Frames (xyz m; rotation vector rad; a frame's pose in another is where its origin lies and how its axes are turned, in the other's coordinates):
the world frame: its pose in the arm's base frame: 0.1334 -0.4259 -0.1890 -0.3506 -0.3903 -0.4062
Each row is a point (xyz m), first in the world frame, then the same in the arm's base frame.
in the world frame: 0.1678 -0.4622 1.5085
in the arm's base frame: -0.3722 -0.2700 1.3068
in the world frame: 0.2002 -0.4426 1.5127
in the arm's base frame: -0.3373 -0.2615 1.3195
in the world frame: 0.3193 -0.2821 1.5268
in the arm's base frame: -0.1694 -0.1547 1.3431
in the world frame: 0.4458 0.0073 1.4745
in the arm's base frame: 0.0813 0.0342 1.2802
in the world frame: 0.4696 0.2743 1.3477
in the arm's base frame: 0.2569 0.2058 1.1140
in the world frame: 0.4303 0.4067 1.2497
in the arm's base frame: 0.3111 0.2927 0.9791
